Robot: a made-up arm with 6 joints. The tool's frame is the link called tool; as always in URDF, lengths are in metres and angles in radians.
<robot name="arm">
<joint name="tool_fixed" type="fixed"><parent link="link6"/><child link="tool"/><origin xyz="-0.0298 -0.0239 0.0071" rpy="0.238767 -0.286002 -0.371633"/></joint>
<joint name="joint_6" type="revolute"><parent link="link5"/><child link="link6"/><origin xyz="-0.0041 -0.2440 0.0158" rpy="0.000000 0.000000 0.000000"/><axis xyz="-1 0 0"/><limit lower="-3.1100" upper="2.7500"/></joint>
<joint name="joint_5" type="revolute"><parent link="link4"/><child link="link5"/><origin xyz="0.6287 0.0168 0.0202" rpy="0.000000 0.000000 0.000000"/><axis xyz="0 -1 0"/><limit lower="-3.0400" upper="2.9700"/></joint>
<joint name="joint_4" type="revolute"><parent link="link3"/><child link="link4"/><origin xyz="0.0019 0.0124 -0.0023" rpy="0.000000 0.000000 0.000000"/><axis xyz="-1 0 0"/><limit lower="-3.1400" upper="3.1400"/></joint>
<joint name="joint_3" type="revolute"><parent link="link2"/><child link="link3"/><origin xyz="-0.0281 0.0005 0.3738" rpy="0.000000 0.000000 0.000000"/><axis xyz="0 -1 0"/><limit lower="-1.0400" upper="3.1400"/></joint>
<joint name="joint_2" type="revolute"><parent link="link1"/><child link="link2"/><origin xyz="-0.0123 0.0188 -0.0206" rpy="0.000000 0.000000 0.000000"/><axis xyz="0 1 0"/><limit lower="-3.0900" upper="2.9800"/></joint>
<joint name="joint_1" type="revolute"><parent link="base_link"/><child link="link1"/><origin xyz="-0.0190 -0.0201 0.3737" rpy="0.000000 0.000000 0.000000"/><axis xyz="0 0 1"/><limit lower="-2.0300" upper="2.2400"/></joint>
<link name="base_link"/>
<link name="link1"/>
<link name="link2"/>
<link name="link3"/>
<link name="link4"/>
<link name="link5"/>
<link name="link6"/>
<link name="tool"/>
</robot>
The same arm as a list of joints. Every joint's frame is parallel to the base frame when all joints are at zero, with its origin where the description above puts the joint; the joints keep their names.
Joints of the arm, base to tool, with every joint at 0 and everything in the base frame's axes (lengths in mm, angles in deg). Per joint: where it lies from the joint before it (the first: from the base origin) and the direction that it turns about. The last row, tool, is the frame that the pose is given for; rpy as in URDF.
joint_1: offset -19 -20.1 373.7 axis +z
joint_2: offset -12.3 18.8 -20.6 axis +y
joint_3: offset -28.1 0.5 373.8 axis -y
joint_4: offset 1.9 12.4 -2.3 axis -x
joint_5: offset 628.7 16.8 20.2 axis -y
joint_6: offset -4.1 -244 15.8 axis -x
tool: offset -29.8 -23.9 7.1 rpy 13.68 -16.39 -21.29
Joint limits (deg, base to tool): -116.31..128.34 -177.04..170.74 -59.59..179.91 -179.91..179.91 -174.18..170.17 -178.19..157.56

